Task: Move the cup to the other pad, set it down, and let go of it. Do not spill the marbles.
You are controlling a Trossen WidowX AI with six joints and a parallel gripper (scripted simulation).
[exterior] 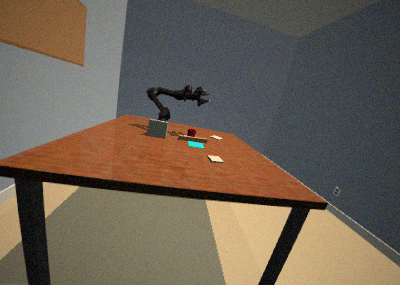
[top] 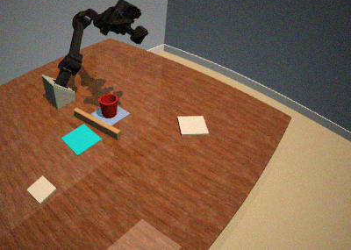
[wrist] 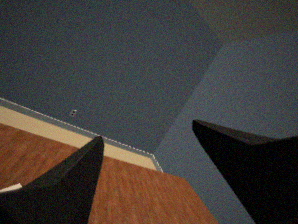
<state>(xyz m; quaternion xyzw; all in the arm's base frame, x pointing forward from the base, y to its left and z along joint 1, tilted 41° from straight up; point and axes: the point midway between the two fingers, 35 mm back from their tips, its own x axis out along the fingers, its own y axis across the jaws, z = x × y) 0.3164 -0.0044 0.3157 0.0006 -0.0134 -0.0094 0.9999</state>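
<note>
My gripper tip is 9 cm past the red cup, 8 cm to the left of it and 33 cm above it. Round my gripper tip: low wooden bar: 6 cm behind, 16 cm to the right, 36 cm below; then teal pad: 3 cm behind, 24 cm to the right, 37 cm below; then light blue pad: 9 cm behind, 7 cm to the right, 37 cm below.
</note>
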